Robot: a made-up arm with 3 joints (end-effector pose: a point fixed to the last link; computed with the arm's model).
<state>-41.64 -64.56 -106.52</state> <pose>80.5 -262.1 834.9 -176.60 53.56 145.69</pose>
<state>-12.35 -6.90 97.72</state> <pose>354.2 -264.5 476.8 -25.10 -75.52 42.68</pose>
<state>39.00 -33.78 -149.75</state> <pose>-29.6 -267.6 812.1 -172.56 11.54 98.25</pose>
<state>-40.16 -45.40 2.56</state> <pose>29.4 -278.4 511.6 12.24 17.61 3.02</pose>
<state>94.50 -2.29 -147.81</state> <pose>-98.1 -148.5 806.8 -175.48 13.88 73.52</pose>
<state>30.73 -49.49 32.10</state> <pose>-67.8 -87.2 431.5 11.04 -13.51 -71.92</pose>
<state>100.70 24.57 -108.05</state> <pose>-76.1 -71.8 812.5 172.63 54.32 83.96</pose>
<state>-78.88 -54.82 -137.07</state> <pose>353.3 -203.6 837.0 -169.15 21.26 -163.98</pose>
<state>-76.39 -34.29 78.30</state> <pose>402.1 -143.1 435.9 -3.21 -54.62 58.76</pose>
